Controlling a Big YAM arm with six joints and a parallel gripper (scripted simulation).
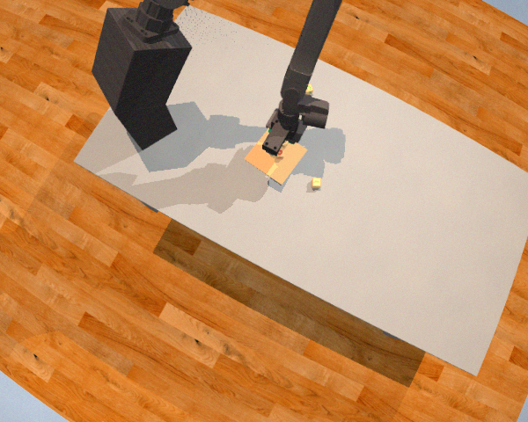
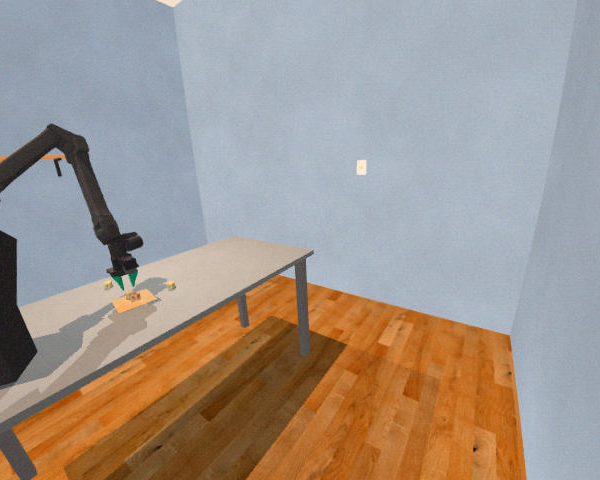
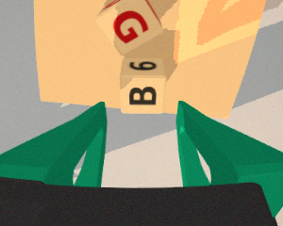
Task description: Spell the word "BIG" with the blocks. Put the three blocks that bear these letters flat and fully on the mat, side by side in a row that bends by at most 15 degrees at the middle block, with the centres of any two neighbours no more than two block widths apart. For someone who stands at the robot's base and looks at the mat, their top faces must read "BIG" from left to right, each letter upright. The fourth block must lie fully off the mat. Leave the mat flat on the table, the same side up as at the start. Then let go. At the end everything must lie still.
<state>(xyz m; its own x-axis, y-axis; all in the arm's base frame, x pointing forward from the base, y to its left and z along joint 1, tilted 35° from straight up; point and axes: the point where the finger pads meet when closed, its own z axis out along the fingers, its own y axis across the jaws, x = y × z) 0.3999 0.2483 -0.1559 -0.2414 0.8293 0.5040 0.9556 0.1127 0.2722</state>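
Right now the mat is 10 mm ahead of my hand, 40 mm to the right of it and 50 mm below it. Also, from my hand: block: 70 mm behind, 200 mm to the left, 40 mm below.
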